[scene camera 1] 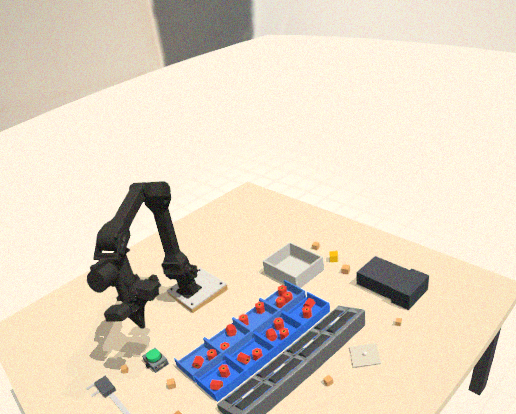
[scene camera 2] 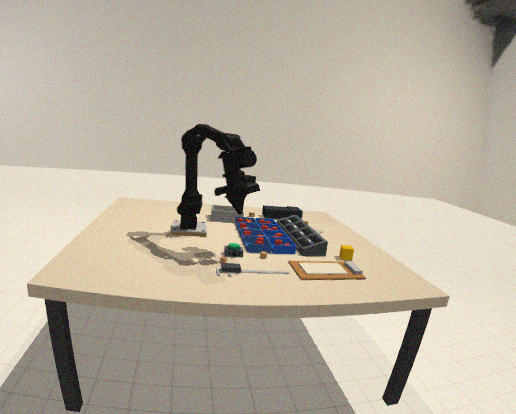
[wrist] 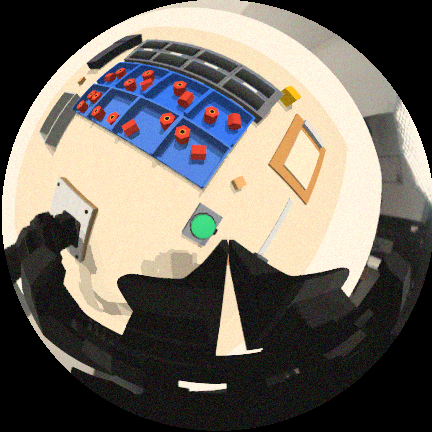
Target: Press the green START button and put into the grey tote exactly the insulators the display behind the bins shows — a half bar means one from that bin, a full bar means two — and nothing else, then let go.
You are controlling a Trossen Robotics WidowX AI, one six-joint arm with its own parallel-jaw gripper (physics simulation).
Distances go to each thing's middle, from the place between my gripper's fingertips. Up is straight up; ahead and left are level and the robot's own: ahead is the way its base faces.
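Relative to the display point(scene camera 1: 296, 377), my gripper is 220 mm to the right of it, 320 mm short of it and 120 mm above it. Counted from my hand, the grey tote point(scene camera 1: 297, 265) is 50 mm ahead, 540 mm to the left and 120 mm below; the black box point(scene camera 1: 404, 287) is 370 mm ahead, 630 mm to the left and 120 mm below. Going by their middles, of the things named here the display is the nearest to my gripper and the black box the farthest from it.
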